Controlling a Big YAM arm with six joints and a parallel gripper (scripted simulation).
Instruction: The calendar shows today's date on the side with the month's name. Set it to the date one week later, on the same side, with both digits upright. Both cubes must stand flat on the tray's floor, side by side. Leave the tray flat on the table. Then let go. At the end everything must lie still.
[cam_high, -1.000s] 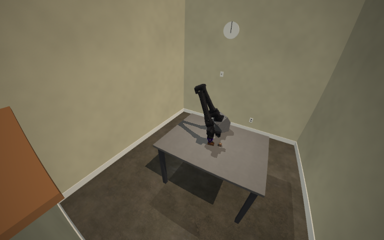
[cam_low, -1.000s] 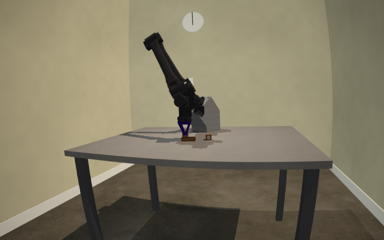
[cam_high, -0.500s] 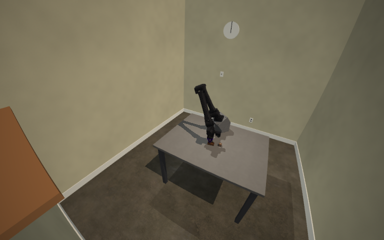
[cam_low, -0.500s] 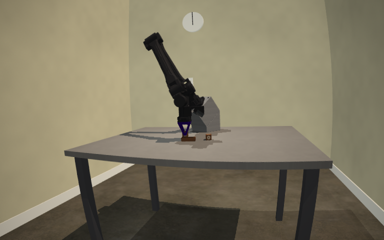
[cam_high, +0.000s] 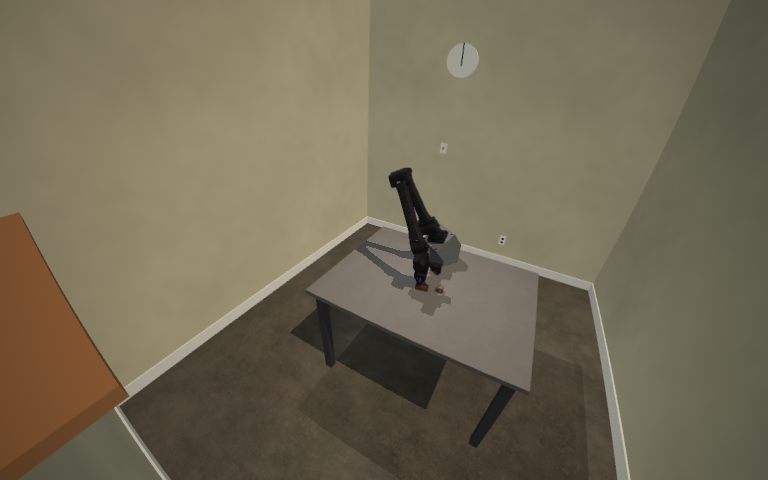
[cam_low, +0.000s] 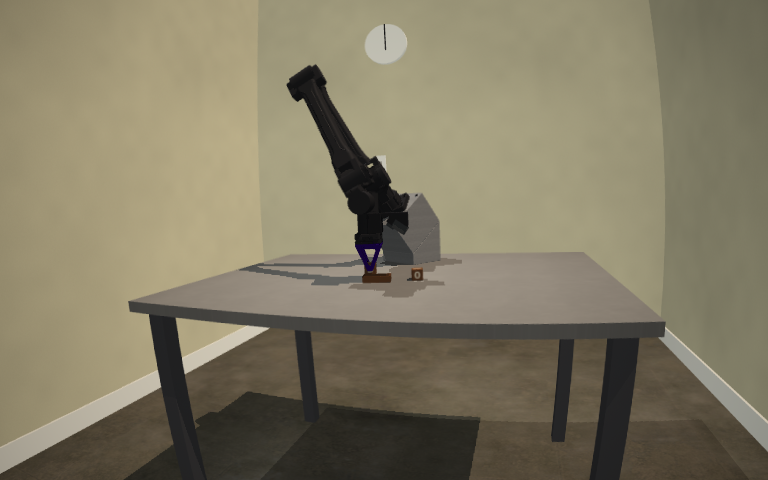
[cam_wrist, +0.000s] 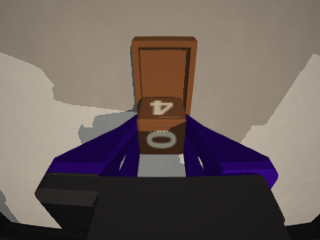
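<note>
Right now the brown tray is 20 mm to the left of my hand and 30 mm below it.
</note>
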